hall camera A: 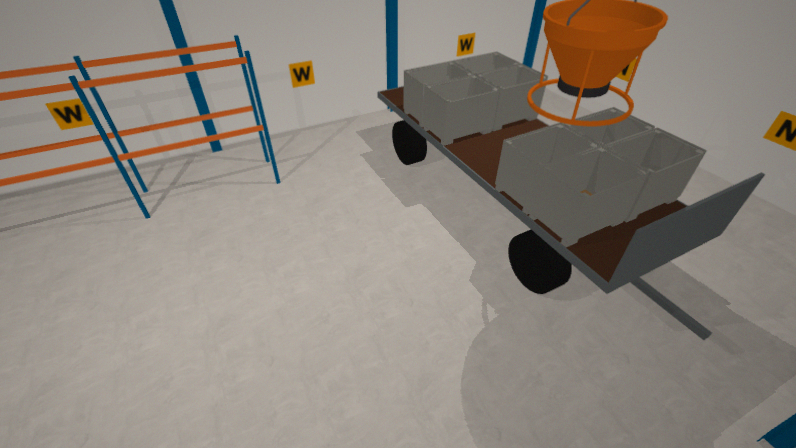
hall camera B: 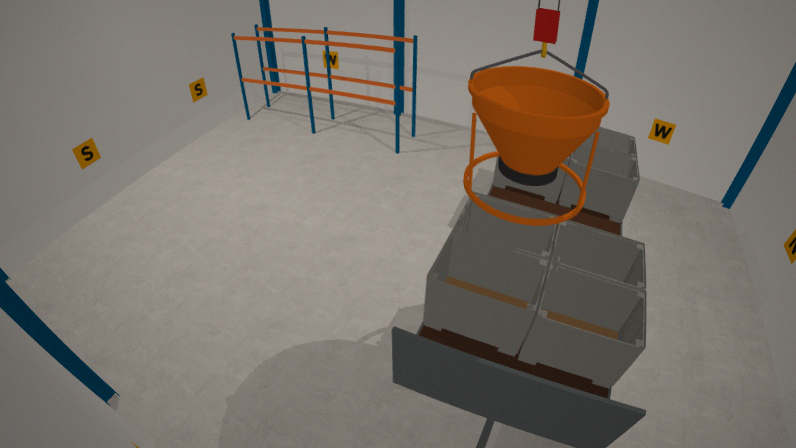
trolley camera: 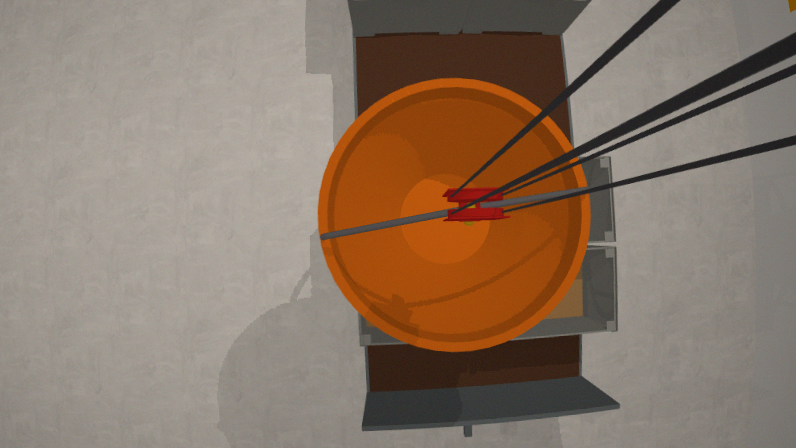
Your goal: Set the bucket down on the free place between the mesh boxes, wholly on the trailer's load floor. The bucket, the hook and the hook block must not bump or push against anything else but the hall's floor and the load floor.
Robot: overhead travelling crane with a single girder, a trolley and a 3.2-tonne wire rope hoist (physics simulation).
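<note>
The orange bucket (hall camera A: 604, 52) (hall camera B: 534, 125) (trolley camera: 378, 178) hangs upright by its grey bail, its foot ring in the air. My hook (hall camera B: 544, 50), below the red hook block (hall camera B: 546, 25) (trolley camera: 479, 214), is shut on the bail; in hall camera A it is out of frame. The trailer's brown load floor (hall camera A: 481, 153) (trolley camera: 445, 61) shows between the near mesh boxes (hall camera A: 557, 189) (hall camera B: 479, 311) (trolley camera: 600, 289) and the far mesh boxes (hall camera A: 448, 114) (hall camera B: 601, 192) (trolley camera: 462, 16). In the trolley camera the bucket covers most of the near boxes and part of the free place.
The trailer's grey end board (hall camera A: 690, 222) (hall camera B: 501, 395) (trolley camera: 484, 406) stands at the near end, with the drawbar (hall camera A: 674, 308) beyond it. A blue and orange rack (hall camera A: 111, 147) (hall camera B: 308, 100) stands across the hall. Blue columns (hall camera A: 392, 44) (hall camera B: 761, 136) line the walls.
</note>
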